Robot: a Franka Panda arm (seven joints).
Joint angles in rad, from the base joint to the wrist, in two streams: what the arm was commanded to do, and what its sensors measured. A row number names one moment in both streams.
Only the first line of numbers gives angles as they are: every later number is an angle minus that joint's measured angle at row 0.
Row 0, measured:
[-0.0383 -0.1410 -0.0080 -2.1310 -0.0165 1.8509 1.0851]
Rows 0 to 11, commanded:
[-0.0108 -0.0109 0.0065 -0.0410 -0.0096 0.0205 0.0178]
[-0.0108 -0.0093 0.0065 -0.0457 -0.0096 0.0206 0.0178]
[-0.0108 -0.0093 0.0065 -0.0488 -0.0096 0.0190 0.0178]
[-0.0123 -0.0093 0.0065 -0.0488 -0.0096 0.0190 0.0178]
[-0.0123 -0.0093 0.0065 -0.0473 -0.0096 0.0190 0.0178]
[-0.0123 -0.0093 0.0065 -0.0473 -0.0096 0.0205 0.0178]
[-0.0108 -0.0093 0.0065 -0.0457 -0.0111 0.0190 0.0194]
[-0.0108 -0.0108 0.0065 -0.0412 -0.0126 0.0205 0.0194]
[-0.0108 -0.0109 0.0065 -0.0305 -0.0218 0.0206 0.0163]
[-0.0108 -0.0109 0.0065 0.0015 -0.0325 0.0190 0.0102]
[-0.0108 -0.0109 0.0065 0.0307 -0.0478 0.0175 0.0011]
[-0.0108 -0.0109 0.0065 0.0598 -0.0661 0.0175 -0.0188]
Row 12, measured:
[-0.0076 -0.0015 0.0002 -0.0147 -0.0135 0.0187 -0.0002]
